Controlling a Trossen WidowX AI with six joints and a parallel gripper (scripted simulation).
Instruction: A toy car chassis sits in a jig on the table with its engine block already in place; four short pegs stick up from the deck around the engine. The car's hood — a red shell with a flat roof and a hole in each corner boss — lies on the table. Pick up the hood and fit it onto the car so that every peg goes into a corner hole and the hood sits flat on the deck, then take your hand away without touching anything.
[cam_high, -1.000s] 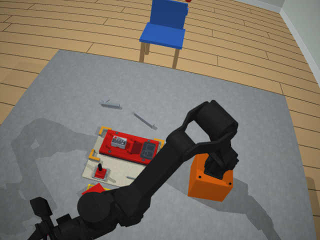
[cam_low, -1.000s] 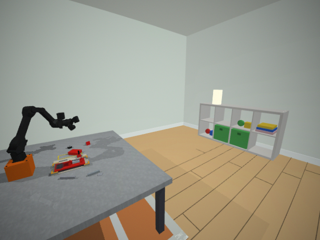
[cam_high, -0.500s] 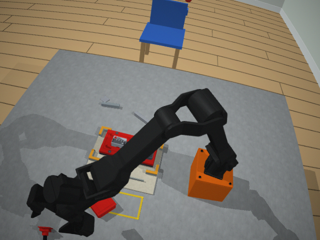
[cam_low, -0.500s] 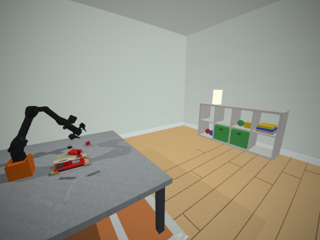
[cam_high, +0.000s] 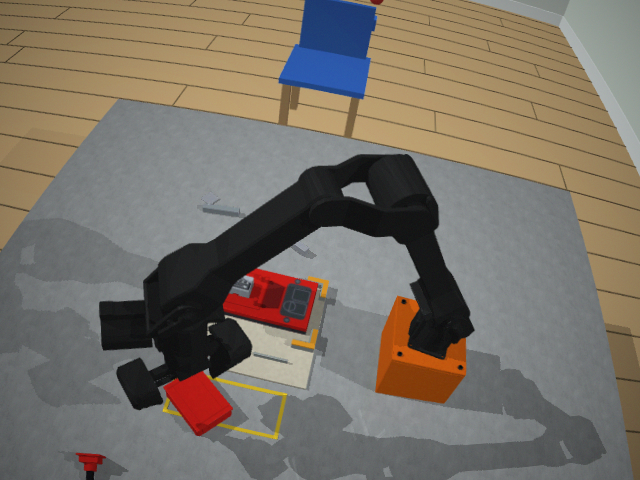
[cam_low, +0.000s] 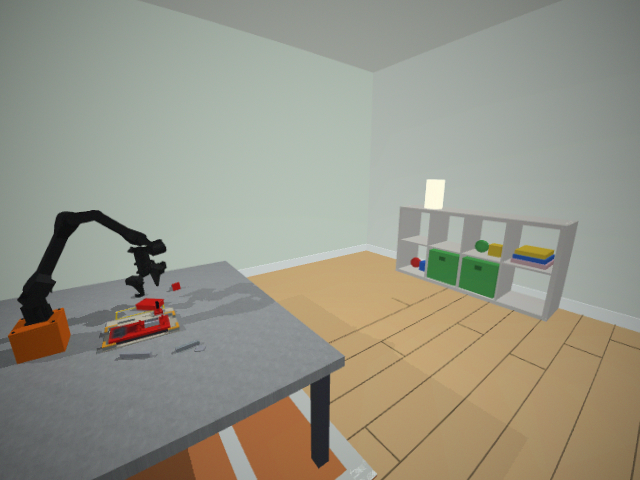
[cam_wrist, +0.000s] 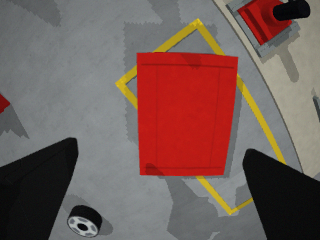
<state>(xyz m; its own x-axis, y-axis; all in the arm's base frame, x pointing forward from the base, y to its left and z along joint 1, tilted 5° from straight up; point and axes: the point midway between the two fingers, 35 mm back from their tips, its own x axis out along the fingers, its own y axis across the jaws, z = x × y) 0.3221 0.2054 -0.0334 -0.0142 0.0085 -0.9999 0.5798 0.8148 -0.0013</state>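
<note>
My gripper tip is 6 cm above the red hood, 1 cm to the left of it and 1 cm past it. Round my gripper tip: beige jig plate 22 cm to the right, 6 cm below, 2 cm behind; grey bar 41 cm to the right, 7 cm below, 2 cm behind.
</note>
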